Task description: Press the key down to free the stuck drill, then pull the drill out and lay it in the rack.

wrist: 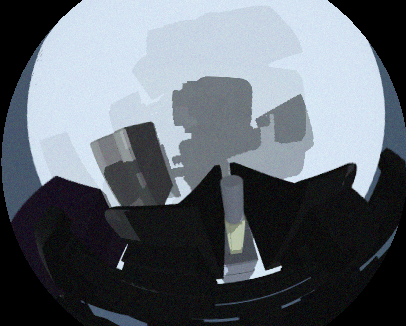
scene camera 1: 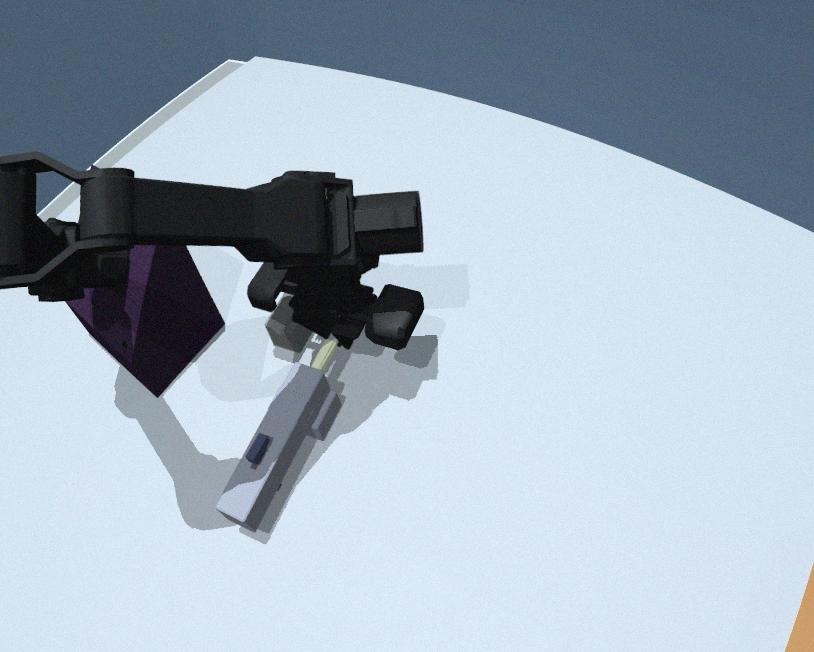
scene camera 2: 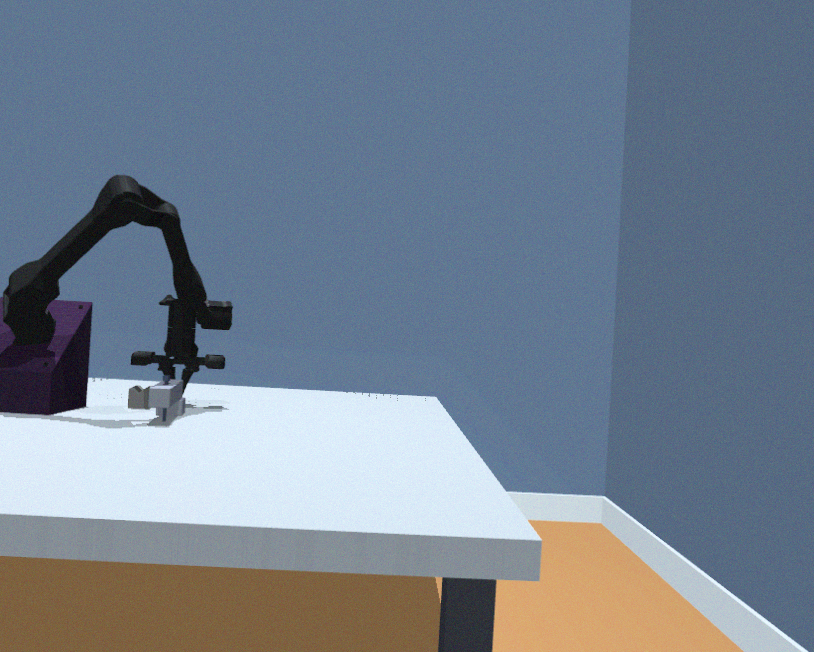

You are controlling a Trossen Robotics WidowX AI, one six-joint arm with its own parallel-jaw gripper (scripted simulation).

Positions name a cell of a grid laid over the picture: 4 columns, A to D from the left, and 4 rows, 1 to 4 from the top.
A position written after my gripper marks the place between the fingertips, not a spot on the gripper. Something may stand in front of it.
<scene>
My gripper (scene camera 1: B3) holds a drill (wrist: C3). Also in view: a long housing (scene camera 1: B3) and a grey rack (scene camera 1: B3).
My gripper shows as well in the wrist view (wrist: C3) and in scene camera 2 (scene camera 2: A3). The long housing also shows in the wrist view (wrist: C4) and in scene camera 2 (scene camera 2: A3). The grey rack shows as well in the wrist view (wrist: B2). Scene camera 2 does not show the drill, which is hidden by the long housing.
</scene>
